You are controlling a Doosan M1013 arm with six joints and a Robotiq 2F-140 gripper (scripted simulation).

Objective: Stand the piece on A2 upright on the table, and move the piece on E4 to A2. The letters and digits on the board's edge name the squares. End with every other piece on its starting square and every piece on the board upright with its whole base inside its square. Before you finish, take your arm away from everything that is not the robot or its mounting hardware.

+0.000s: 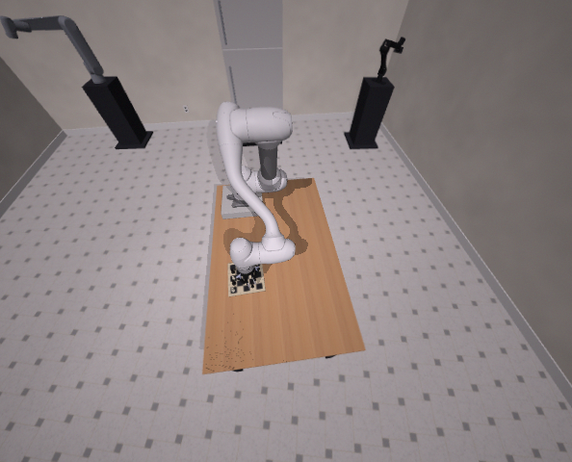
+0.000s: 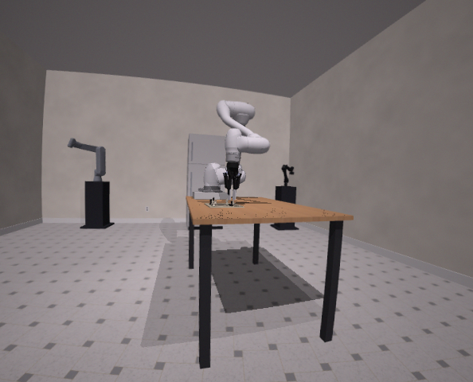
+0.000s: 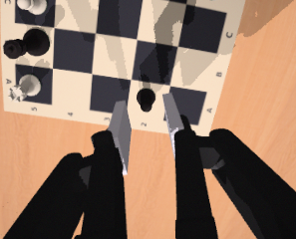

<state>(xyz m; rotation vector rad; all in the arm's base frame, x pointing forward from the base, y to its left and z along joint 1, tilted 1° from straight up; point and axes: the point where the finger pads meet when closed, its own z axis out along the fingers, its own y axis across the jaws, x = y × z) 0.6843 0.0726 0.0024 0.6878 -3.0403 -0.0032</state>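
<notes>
My gripper is now 60 mm above the black pawn. From my hand the other things lie so: small chessboard: 80 mm below, 70 mm behind, 40 mm to the right.
</notes>
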